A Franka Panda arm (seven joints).
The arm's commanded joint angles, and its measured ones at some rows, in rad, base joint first. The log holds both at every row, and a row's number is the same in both.
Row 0, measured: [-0.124 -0.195 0.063 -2.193 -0.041 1.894 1.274]
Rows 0 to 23, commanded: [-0.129 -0.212 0.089 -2.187 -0.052 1.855 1.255]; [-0.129 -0.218 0.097 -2.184 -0.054 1.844 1.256]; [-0.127 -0.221 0.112 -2.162 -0.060 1.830 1.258]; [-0.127 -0.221 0.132 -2.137 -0.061 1.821 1.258]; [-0.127 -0.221 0.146 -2.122 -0.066 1.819 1.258]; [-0.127 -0.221 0.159 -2.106 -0.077 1.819 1.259]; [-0.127 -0.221 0.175 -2.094 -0.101 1.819 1.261]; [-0.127 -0.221 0.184 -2.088 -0.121 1.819 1.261]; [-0.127 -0.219 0.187 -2.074 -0.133 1.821 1.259]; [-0.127 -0.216 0.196 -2.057 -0.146 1.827 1.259]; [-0.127 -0.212 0.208 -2.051 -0.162 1.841 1.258]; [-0.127 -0.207 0.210 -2.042 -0.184 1.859 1.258]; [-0.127 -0.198 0.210 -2.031 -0.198 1.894 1.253]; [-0.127 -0.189 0.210 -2.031 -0.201 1.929 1.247]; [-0.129 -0.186 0.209 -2.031 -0.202 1.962 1.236]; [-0.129 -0.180 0.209 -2.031 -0.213 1.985 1.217]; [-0.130 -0.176 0.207 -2.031 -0.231 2.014 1.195]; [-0.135 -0.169 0.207 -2.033 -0.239 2.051 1.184]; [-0.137 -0.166 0.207 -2.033 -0.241 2.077 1.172]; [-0.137 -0.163 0.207 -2.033 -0.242 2.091 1.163]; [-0.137 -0.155 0.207 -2.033 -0.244 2.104 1.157]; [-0.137 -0.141 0.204 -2.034 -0.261 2.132 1.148]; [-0.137 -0.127 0.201 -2.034 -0.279 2.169 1.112]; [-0.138 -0.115 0.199 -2.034 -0.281 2.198 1.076]
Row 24, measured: [-0.131 -0.154 0.201 -2.048 -0.244 2.123 1.154]
